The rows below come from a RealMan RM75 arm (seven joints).
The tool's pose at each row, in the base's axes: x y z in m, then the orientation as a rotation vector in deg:
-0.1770, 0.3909, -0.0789, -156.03, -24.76, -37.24
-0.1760, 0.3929, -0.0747, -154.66, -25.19, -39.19
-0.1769, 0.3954, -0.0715, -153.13, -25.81, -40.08
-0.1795, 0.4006, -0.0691, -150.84, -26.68, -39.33
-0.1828, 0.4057, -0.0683, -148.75, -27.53, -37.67
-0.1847, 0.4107, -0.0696, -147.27, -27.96, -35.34
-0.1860, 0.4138, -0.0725, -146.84, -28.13, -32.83
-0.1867, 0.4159, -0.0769, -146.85, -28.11, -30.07
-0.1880, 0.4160, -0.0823, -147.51, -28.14, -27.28
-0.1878, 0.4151, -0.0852, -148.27, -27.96, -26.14
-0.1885, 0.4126, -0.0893, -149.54, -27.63, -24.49
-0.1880, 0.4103, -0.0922, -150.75, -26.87, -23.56
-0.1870, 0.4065, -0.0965, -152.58, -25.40, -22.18
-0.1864, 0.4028, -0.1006, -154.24, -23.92, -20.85
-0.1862, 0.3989, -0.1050, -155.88, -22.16, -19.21
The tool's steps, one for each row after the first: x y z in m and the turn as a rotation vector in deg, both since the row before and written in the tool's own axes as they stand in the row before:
0.0033, -0.0024, -0.0025, 0.69, 1.58, -0.48
0.0014, -0.0033, -0.0021, 1.15, 0.94, -0.43
0.0002, -0.0062, -0.0010, 2.38, 0.11, -0.26
-0.0012, -0.0060, 0.0003, 2.49, -0.54, -0.11
-0.0011, -0.0047, 0.0027, 2.12, -1.11, 0.26
-0.0018, -0.0022, 0.0034, 1.17, -1.52, 0.42
-0.0022, -0.0005, 0.0044, 0.80, -1.79, 0.58
-0.0035, 0.0014, 0.0041, 0.16, -2.02, 0.53
-0.0012, 0.0019, 0.0020, -0.41, -0.92, 0.34
-0.0029, 0.0033, 0.0020, -0.77, -1.36, 0.54
-0.0012, 0.0032, 0.0015, -0.89, -0.78, 0.70
-0.0016, 0.0052, 0.0022, -1.37, -1.10, 1.27
-0.0017, 0.0048, 0.0021, -1.25, -1.02, 1.25
-0.0021, 0.0050, 0.0023, -1.18, -1.18, 1.47

